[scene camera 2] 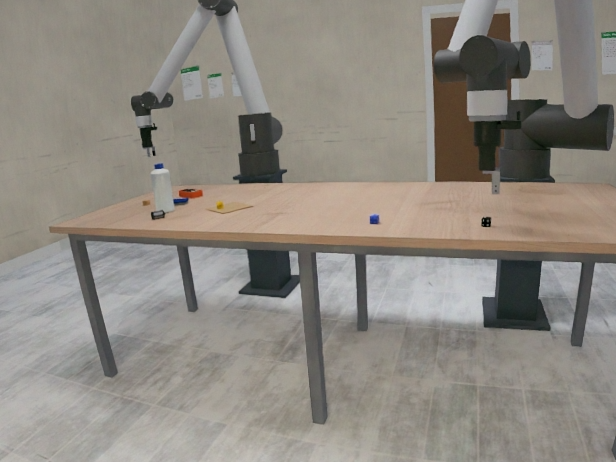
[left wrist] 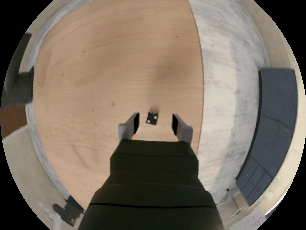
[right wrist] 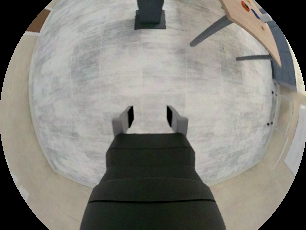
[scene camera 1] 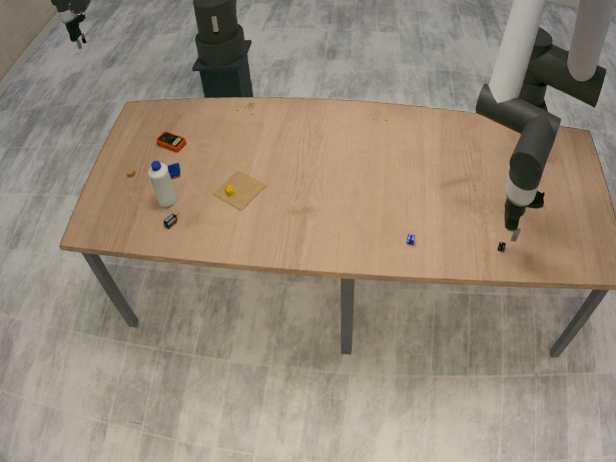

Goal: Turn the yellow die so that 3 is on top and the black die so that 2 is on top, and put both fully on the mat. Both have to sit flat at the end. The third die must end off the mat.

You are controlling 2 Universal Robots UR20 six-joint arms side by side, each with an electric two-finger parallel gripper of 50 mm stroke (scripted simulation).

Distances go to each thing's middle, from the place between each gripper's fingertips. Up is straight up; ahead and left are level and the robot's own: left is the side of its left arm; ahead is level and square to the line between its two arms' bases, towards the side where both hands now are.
The tan mat [scene camera 1: 246,188] lies 990 mm to the right of my left hand [scene camera 2: 495,191], 120 mm below it and 80 mm behind it. From my left hand the other things lie so: white bottle [scene camera 1: 159,175]: 1250 mm to the right, 30 mm below, 10 mm ahead.
My right hand is 950 mm to the right of the white bottle, 870 mm short of it and 70 mm above it. From my right hand the other things lie so: tan mat (1220 mm to the left, 780 mm ahead, 160 mm below).
